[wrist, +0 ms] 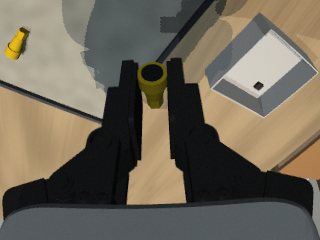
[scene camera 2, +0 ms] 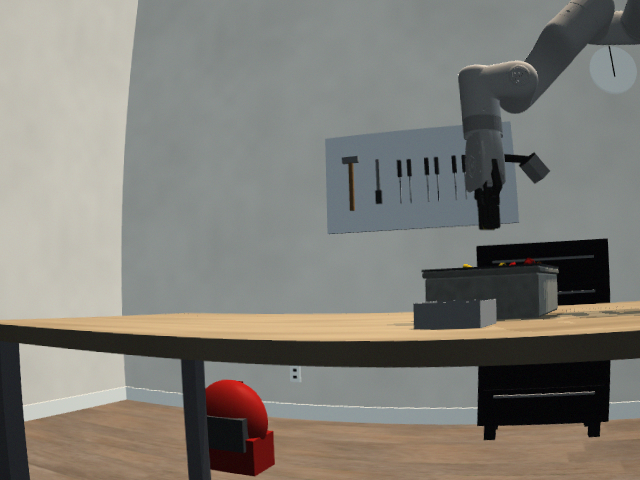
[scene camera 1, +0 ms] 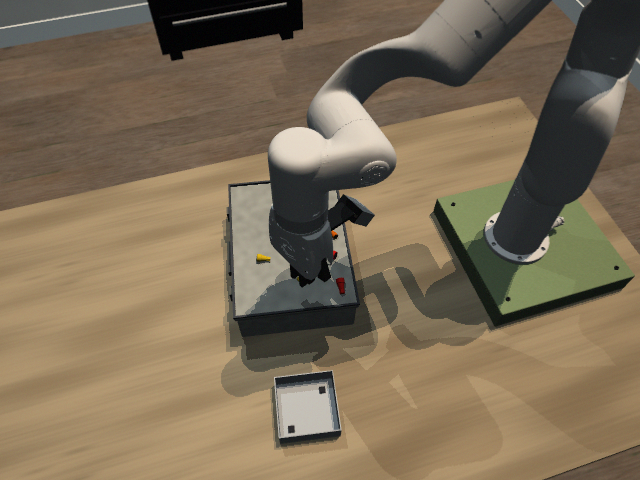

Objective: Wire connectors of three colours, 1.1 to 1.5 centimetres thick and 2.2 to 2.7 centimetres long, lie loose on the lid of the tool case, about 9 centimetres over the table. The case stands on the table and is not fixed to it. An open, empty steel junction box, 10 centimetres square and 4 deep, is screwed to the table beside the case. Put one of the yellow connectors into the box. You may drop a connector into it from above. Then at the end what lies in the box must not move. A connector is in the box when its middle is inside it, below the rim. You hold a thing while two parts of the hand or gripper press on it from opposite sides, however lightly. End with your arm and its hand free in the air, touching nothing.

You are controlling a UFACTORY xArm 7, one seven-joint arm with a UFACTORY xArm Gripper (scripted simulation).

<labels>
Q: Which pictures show the tool case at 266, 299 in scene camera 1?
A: The wrist view, scene camera 2 and scene camera 1: all of them.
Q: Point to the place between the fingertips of my gripper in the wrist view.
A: At 153, 81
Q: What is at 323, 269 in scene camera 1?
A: My gripper.
</labels>
